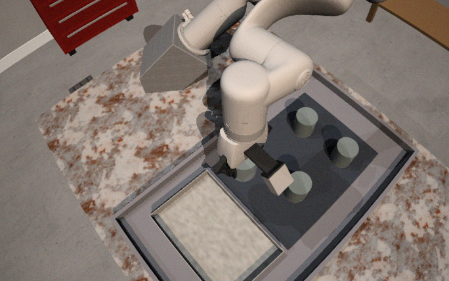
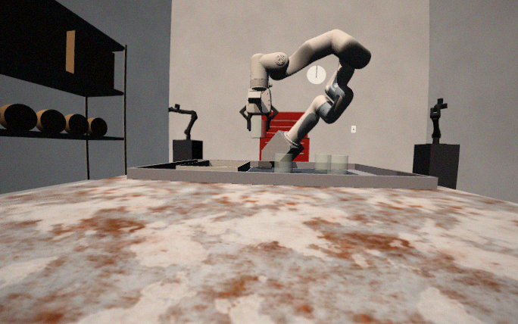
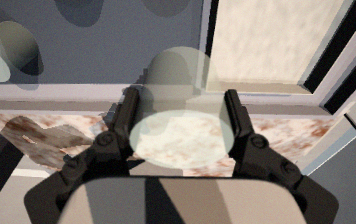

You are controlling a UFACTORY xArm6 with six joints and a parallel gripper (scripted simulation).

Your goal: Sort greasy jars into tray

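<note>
Now: the tray 17 cm below my hand, 14 cm to the right of it and 7 cm ahead of it. From my hand the other things lie so: dark drying mat (18 cm to the left, 18 cm below, 3 cm ahead).
</note>
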